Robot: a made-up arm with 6 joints.
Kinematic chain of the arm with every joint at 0, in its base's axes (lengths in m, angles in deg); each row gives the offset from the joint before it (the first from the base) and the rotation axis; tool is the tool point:
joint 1: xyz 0 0 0.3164 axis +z
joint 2: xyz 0 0 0 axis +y
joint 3: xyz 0 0 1.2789 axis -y
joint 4: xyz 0 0 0 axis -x
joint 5: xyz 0.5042 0 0 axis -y
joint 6: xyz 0 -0.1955 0 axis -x
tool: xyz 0 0 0
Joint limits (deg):
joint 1: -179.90..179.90
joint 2: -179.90..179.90
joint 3: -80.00..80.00
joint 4: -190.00..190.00
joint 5: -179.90..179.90
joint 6: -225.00..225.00
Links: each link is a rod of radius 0.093 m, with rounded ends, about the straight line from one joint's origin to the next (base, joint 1, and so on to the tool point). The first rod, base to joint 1, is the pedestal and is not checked.
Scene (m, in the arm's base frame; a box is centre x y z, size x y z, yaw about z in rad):
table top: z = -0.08
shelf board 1: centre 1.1 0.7 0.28 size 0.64 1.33 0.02 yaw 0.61
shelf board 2: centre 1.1 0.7 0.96 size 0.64 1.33 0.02 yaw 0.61
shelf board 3: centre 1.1 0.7 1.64 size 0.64 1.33 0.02 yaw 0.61
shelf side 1: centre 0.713 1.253 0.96 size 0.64 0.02 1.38 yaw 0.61
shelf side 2: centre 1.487 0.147 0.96 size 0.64 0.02 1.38 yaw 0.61
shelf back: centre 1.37 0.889 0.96 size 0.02 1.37 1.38 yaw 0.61
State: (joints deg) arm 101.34 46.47 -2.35 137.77 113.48 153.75
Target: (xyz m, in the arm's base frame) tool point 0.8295 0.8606 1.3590
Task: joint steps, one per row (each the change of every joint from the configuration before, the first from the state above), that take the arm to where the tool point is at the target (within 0.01 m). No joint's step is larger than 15 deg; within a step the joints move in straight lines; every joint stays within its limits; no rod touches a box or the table.
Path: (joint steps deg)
1: -14.79 -9.10 -6.71 -0.12 0.00 0.00
2: -14.80 -9.09 -6.71 -0.12 0.00 0.00
3: -14.79 -9.10 -6.71 -0.12 0.00 0.00
4: -14.79 -9.10 -6.71 -0.12 0.00 0.00
5: -0.61 7.07 12.62 -3.32 0.00 0.00
6: -0.60 7.07 12.63 -3.32 0.00 0.00
7: -0.60 7.07 12.62 -3.31 0.00 0.00

